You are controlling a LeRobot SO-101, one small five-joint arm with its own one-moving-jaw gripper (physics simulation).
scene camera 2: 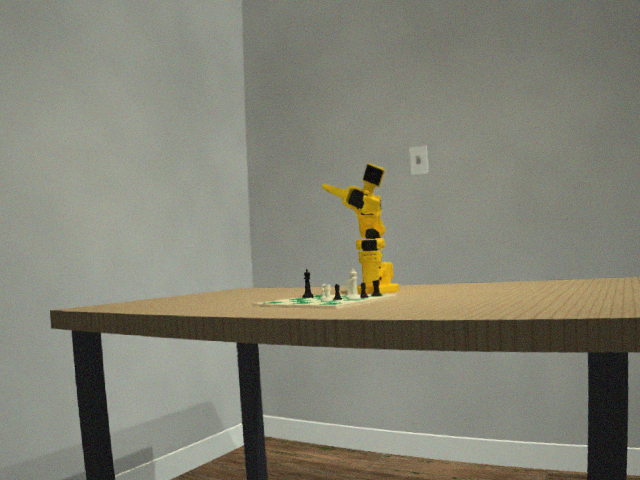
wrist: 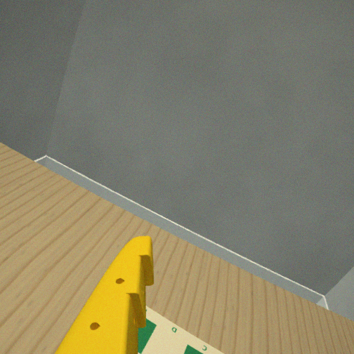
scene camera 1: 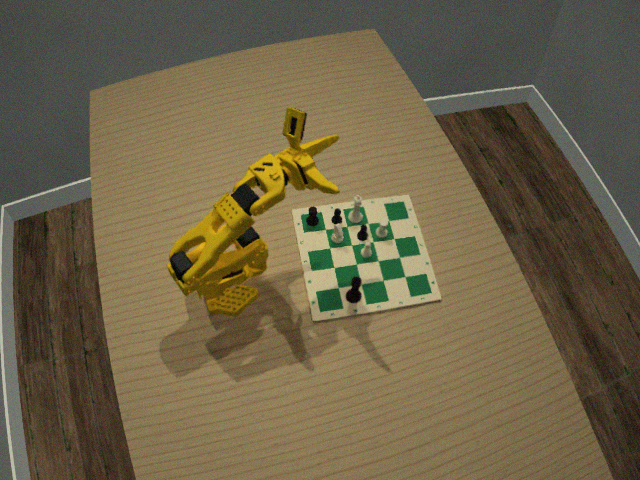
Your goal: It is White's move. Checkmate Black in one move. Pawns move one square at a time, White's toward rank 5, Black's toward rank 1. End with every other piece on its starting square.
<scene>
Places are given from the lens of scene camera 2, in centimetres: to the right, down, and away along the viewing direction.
chessboard (scene camera 2: 299,302): -4, 13, 113
</scene>
